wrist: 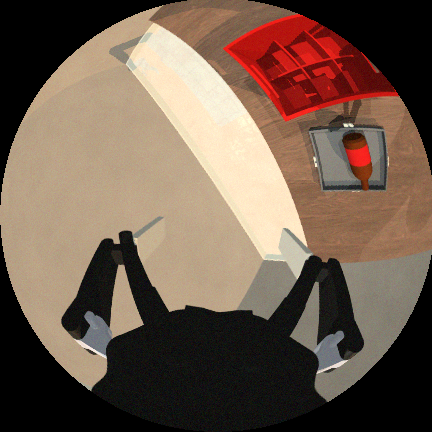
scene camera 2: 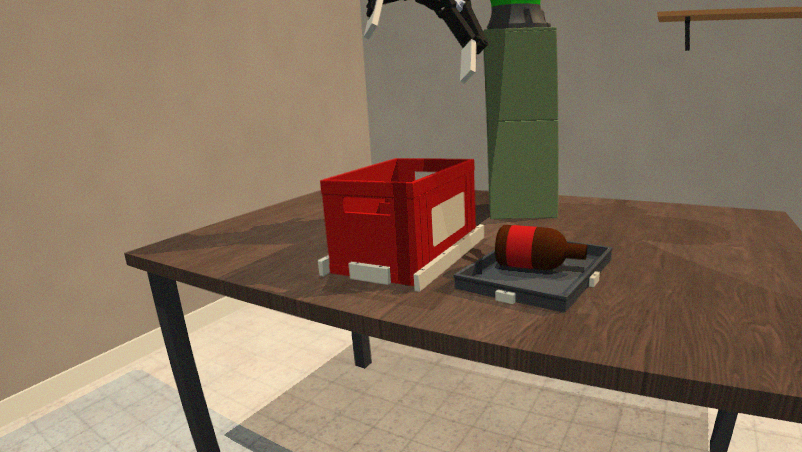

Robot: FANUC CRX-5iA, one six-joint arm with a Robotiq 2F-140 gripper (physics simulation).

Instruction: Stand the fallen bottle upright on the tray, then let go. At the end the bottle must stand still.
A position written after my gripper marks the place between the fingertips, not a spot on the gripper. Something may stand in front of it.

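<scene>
My gripper (scene camera 2: 420, 54) is visible. A dark grey tray (scene camera 2: 557, 289), (wrist: 334, 171) is present. So are a red crate (scene camera 2: 380, 215), (wrist: 299, 74) and a brown bottle (scene camera 2: 541, 248), (wrist: 354, 143).
</scene>
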